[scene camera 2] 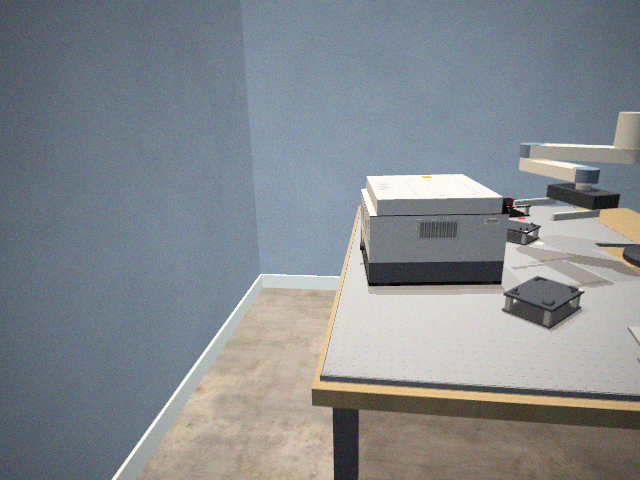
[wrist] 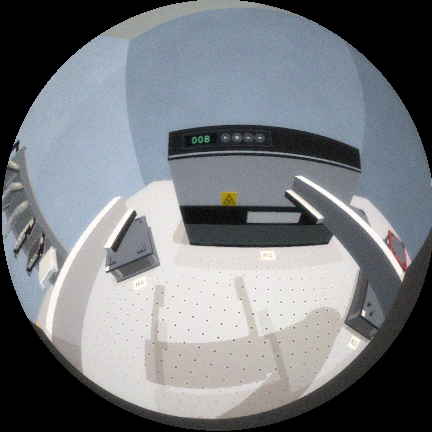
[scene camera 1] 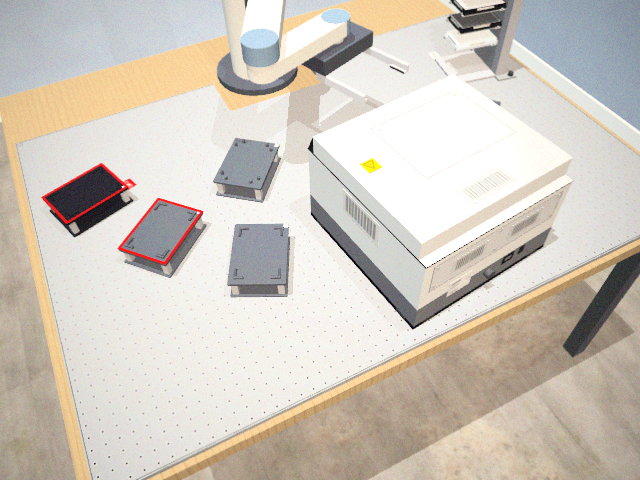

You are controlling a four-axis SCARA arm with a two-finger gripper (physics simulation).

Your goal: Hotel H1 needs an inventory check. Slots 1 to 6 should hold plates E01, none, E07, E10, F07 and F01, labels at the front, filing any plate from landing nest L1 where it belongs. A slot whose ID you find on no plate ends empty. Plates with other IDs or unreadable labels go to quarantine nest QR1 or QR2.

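Places are measured from the arm's base along level axes (x left, y back, z up), in centimetres.
Pixels of known places: gripper, between the fingertips: (scene camera 2: 532, 210) (wrist: 210, 191) (scene camera 1: 386, 83).
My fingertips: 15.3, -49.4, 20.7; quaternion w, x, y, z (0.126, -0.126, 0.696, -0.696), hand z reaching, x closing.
For each thing: its top centre in the pictures, then the offset to it from my fingertips, as dx, dy, dz. "spot": a spot on its surface instead.
- hotel rack, a spot on its surface: (scene camera 1: 508, 41) spot: +47.4, +10.5, -7.9
- white plate, centre of its top: (scene camera 1: 471, 35) (wrist: 44, 263) +40.7, +18.7, -8.2
- white instrument, centre of its top: (scene camera 1: 439, 146) (wrist: 261, 128) (scene camera 2: 425, 185) -6.6, -30.0, +6.0
- pegged nest, centre of its top: (scene camera 1: 246, 159) (scene camera 2: 512, 222) -35.6, +5.6, -13.5
My open, empty gripper (scene camera 1: 387, 85) (scene camera 2: 536, 209) (wrist: 212, 218) hangs above the board, in front of the white instrument. A hotel rack (scene camera 1: 508, 41) (wrist: 33, 200) stands beyond it, at the top right in scene camera 1 and far left in the wrist view. Its lower part shows dark plates (scene camera 1: 474, 22) (wrist: 25, 237) above a white plate (scene camera 1: 471, 39) (wrist: 48, 267). I cannot read plate IDs. Two red-edged nests, one grey (scene camera 1: 160, 229) and one black (scene camera 1: 87, 193), stand at the left in scene camera 1. No plate shows on them. I cannot tell which nest is L1, QR1 or QR2.
The white instrument (scene camera 1: 439, 139) (scene camera 2: 434, 237) (wrist: 230, 180) stands on the pegboard. A grey nest (scene camera 2: 542, 294) (wrist: 132, 245) is labelled N6. A pegged nest (scene camera 1: 247, 162) (scene camera 2: 523, 227) (wrist: 370, 310) and another grey nest (scene camera 1: 258, 253) stand on the instrument's other side.
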